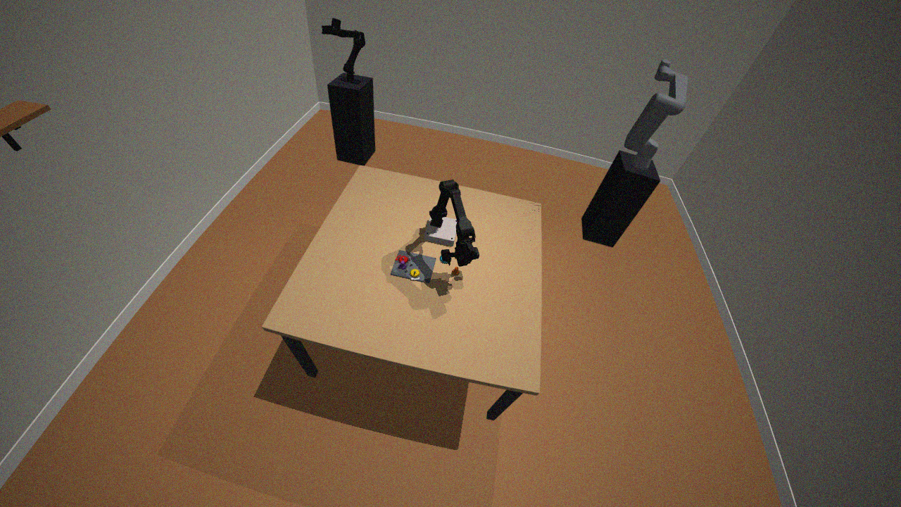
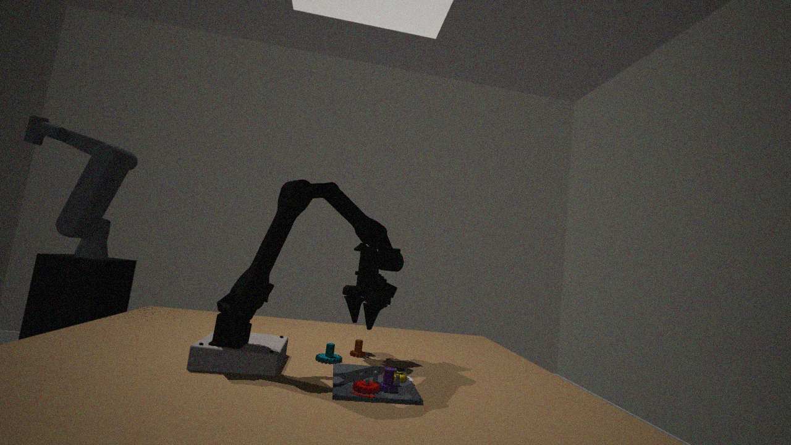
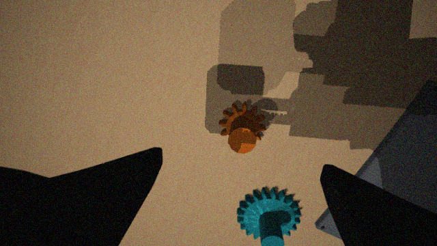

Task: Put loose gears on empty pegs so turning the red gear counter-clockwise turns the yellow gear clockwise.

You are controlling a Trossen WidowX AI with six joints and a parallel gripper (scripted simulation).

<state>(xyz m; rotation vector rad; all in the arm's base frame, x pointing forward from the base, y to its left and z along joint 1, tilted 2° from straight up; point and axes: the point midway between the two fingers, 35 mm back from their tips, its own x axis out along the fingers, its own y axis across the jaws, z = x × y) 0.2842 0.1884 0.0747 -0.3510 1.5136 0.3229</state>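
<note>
My gripper tip is 60 mm above the orange gear. Also, from my gripper tip: teal gear: 80 mm to the right, 70 mm behind, 60 mm below; yellow gear: 210 mm to the right, 80 mm ahead, 60 mm below; white arrow: 190 mm to the right, 110 mm ahead, 70 mm below.
</note>
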